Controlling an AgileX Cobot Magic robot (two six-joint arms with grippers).
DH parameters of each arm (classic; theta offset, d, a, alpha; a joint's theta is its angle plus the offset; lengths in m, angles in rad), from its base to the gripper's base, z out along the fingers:
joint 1: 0 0.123 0 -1.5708
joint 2: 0.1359 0 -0.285 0
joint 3: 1.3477 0 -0.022 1.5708
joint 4: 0 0.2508 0 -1.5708
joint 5: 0 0 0.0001 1.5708
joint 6: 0 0.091 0 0
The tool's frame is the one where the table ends.
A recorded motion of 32 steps. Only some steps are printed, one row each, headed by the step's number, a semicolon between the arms.
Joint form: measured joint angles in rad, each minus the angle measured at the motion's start. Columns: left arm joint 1, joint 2, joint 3, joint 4, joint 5, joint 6; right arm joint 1, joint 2, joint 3, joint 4, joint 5, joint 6.
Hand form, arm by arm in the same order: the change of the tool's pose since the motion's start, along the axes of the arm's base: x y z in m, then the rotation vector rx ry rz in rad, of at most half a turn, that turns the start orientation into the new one. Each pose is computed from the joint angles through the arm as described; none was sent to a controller.
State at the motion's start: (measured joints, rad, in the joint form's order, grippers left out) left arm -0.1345 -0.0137 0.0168 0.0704 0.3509 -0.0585; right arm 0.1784 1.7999 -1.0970 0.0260 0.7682 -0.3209
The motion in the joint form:
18: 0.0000 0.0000 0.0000 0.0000 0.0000 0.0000; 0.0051 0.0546 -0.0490 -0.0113 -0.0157 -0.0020
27: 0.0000 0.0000 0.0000 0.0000 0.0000 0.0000; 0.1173 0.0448 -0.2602 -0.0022 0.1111 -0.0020
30: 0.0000 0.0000 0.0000 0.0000 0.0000 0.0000; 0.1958 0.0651 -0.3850 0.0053 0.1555 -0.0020
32: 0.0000 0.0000 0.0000 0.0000 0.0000 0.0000; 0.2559 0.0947 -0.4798 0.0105 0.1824 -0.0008
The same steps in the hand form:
18: 0.0000 0.0000 0.0000 0.0000 0.0000 0.0000; 0.0141 0.0036 -0.0070 -0.0078 -0.0117 0.0134
27: 0.0000 0.0000 0.0000 0.0000 0.0000 0.0000; 0.0318 0.0508 0.0468 0.0235 -0.1018 0.1226
30: 0.0000 0.0000 0.0000 0.0000 0.0000 0.0000; 0.0377 0.0858 0.0716 0.0509 -0.1568 0.1990
32: 0.0000 0.0000 0.0000 0.0000 0.0000 0.0000; 0.0405 0.1138 0.0854 0.0725 -0.1904 0.2567

